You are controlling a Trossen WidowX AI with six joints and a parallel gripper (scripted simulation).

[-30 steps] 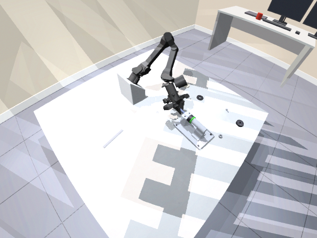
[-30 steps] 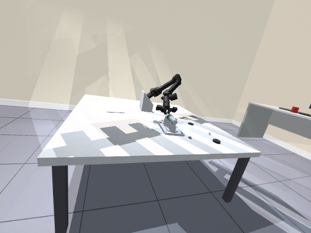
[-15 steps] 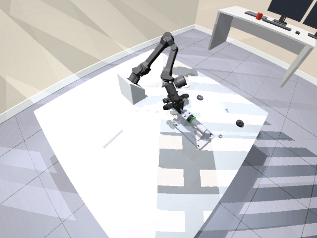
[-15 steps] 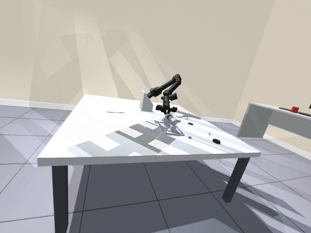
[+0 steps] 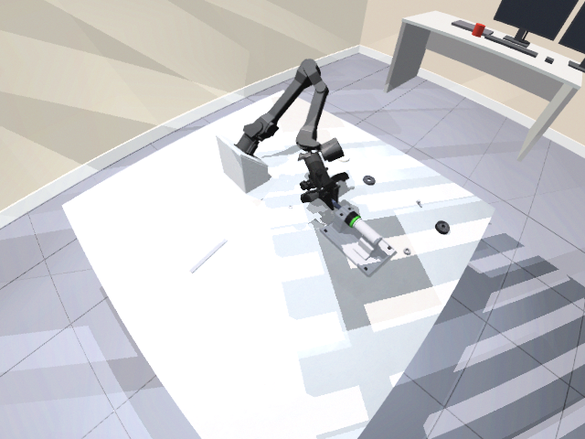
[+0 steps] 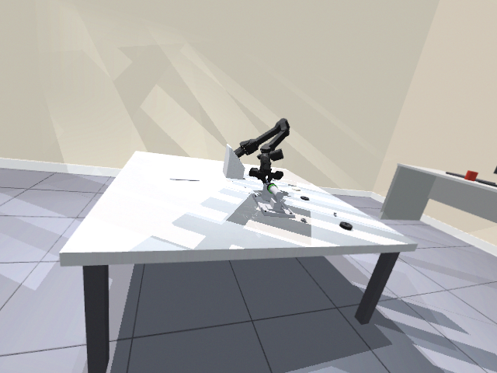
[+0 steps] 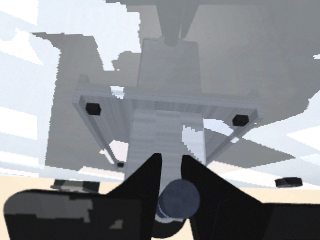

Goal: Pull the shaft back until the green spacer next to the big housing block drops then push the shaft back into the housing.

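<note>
Now: the shaft 30 mm ahead of my gripper tip and 20 mm above it. Also, from my gripper tip: green spacer: 90 mm ahead, 20 mm to the right, 20 mm above; then black spacer: 80 mm ahead, 10 mm to the right, 20 mm above; then thin white rod: 210 mm behind, 400 mm to the right, 50 mm below.
</note>
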